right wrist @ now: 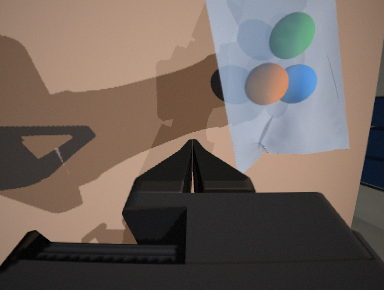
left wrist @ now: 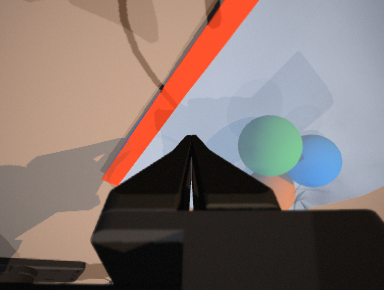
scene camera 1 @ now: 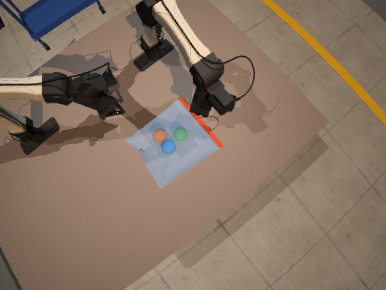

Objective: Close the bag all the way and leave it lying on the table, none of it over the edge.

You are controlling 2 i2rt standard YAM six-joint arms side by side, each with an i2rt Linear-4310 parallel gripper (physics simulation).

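Observation:
The pale blue see-through bag (scene camera 1: 162,167) (left wrist: 345,75) (right wrist: 315,125) lies flat on the table, all within its edges. A red strip (scene camera 1: 212,136) (left wrist: 185,80) runs straight along its mouth; a thin blue line shows along part of its outer side in the left wrist view. I cannot tell how fully it is closed. Inside are a green ball (scene camera 1: 180,134) (left wrist: 270,145) (right wrist: 292,35), an orange ball (scene camera 1: 160,135) (right wrist: 267,84) and a blue ball (scene camera 1: 168,146) (left wrist: 320,160). My left gripper (scene camera 1: 194,114) (left wrist: 191,143) is shut and empty, above the bag beside the strip. My right gripper (scene camera 1: 121,113) (right wrist: 192,145) is shut and empty, off the bag's left corner.
The brown table (scene camera 1: 90,225) has its nearest edge at the lower right of the bag in the scene view. A blue cart (scene camera 1: 55,19) stands on the floor at the upper left. Both arms reach in from the top and left and cast shadows on the table.

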